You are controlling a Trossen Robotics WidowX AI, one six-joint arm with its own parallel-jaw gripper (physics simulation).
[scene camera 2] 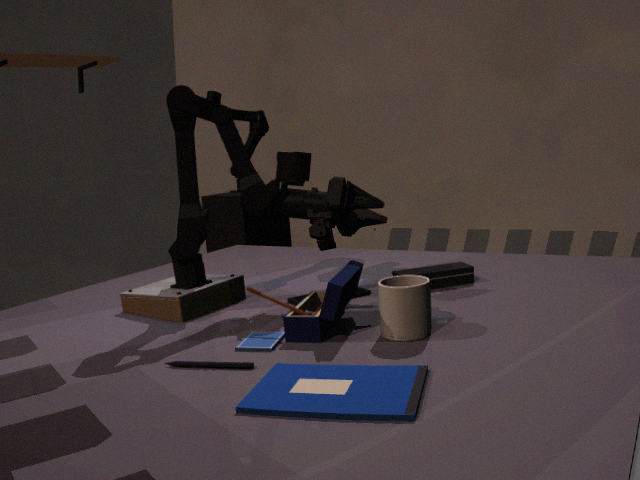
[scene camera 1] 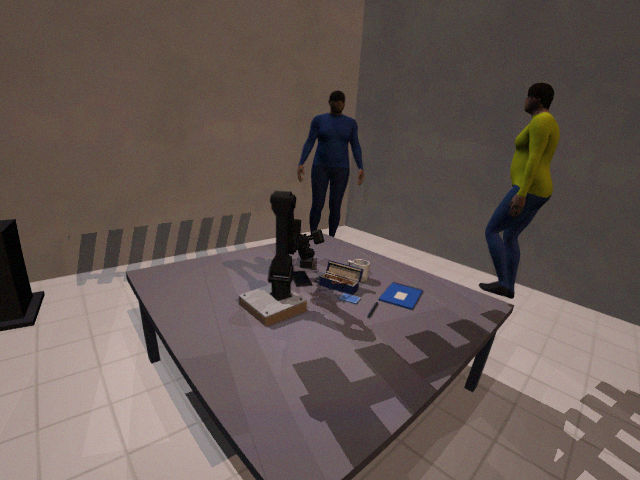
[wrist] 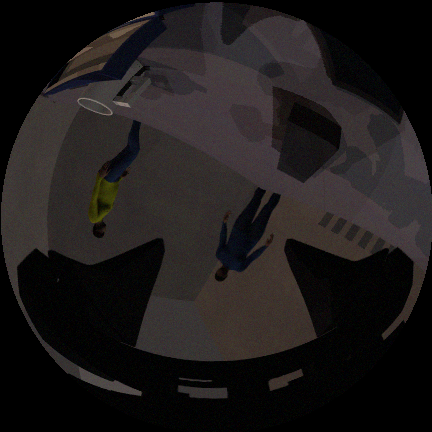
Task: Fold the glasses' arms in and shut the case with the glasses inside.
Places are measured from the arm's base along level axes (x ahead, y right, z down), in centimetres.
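Pixels of known places: gripper, fingertip midpoint: (scene camera 2: 385,212) (scene camera 1: 312,239) (wrist: 226,245); arm's base, origin of the base link: (scene camera 2: 191,284) (scene camera 1: 280,295).
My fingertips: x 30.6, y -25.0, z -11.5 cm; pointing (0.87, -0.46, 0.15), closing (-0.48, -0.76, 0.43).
Ahead of a thing's pixels: the offset from my fingertips to its middle.
The dark blue glasses case (scene camera 1: 336,285) (scene camera 2: 302,329) (wrist: 132,56) stands on the table with its lid (scene camera 2: 341,291) raised and leaning back toward the mug. The orange-brown glasses (scene camera 1: 338,280) lie in the case. One of their arms (scene camera 2: 269,299) slants up and out over the open side away from the lid in scene camera 2. The other arm's position cannot be made out. My gripper (scene camera 2: 385,212) (wrist: 226,245) is open and empty, raised well above the table and behind the case as scene camera 2 sees it, pointing roughly level. The glasses are not clear in the wrist view.
A beige mug (scene camera 1: 360,268) (scene camera 2: 404,310) stands close behind the lid. A light-blue card @(dx -2.1, dy +33.1, dz +16.0 cm) (scene camera 1: 349,298) (scene camera 2: 261,342), a dark pen @(dx -0.7, dy +45.4, dz +15.8 cm) (scene camera 1: 372,310) (scene camera 2: 211,365) and a blue notebook @(dx +20.9, dy +42.1, dz +15.9 cm) (scene camera 1: 410,296) (scene camera 2: 377,387) lie nearby. A long dark box @(dx +4.2, dy -10.0, dz +14.5 cm) (scene camera 2: 439,279) (wrist: 307,147) lies farther back.
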